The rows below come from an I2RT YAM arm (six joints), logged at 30 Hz.
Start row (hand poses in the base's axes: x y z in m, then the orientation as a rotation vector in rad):
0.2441 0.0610 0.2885 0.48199 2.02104 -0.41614
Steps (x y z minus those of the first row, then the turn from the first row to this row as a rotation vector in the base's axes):
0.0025 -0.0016 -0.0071 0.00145 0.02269 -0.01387
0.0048 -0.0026 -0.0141 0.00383 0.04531 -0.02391
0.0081 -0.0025 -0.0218 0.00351 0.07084 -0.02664
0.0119 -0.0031 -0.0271 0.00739 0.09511 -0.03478
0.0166 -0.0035 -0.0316 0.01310 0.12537 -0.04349
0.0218 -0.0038 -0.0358 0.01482 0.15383 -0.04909
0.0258 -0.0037 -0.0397 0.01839 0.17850 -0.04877
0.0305 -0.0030 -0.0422 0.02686 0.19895 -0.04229
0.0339 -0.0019 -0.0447 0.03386 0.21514 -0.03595
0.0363 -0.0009 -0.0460 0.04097 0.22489 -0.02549
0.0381 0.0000 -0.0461 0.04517 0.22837 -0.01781
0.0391 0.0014 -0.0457 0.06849 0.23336 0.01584
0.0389 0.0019 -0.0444 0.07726 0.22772 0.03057
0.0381 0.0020 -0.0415 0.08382 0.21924 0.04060
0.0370 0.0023 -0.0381 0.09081 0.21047 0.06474
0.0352 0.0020 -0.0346 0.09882 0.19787 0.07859
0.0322 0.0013 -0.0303 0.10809 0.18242 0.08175
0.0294 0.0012 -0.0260 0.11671 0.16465 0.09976
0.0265 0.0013 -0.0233 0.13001 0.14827 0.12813
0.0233 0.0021 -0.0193 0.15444 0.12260 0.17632
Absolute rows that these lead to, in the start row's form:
0.2466 0.0594 0.2814 0.49445 2.04100 -0.43040
0.2489 0.0584 0.2744 0.50359 2.06177 -0.44142
0.2522 0.0585 0.2667 0.50309 2.08579 -0.45165
0.2560 0.0579 0.2614 0.51099 2.10889 -0.46062
0.2607 0.0575 0.2569 0.51991 2.13820 -0.47009
0.2659 0.0572 0.2527 0.52325 2.16511 -0.48113
0.2699 0.0573 0.2488 0.52194 2.19003 -0.48535
0.2746 0.0580 0.2463 0.51769 2.21351 -0.47922
0.2780 0.0591 0.2438 0.51317 2.23239 -0.47323
0.2804 0.0601 0.2425 0.50514 2.24579 -0.46235
0.2822 0.0610 0.2424 0.49908 2.25173 -0.45420
0.2832 0.0624 0.2428 0.47702 2.26897 -0.40997
0.2830 0.0629 0.2441 0.46756 2.26831 -0.38963
0.2822 0.0630 0.2470 0.46217 2.26346 -0.37376
0.2811 0.0633 0.2504 0.44192 2.26031 -0.34840
0.2793 0.0630 0.2539 0.43398 2.25217 -0.32745
0.2763 0.0623 0.2582 0.43872 2.24015 -0.31121
0.2735 0.0622 0.2625 0.42746 2.22746 -0.28564
0.2706 0.0623 0.2652 0.40785 2.21829 -0.24921
0.2674 0.0631 0.2692 0.37539 2.20428 -0.18640

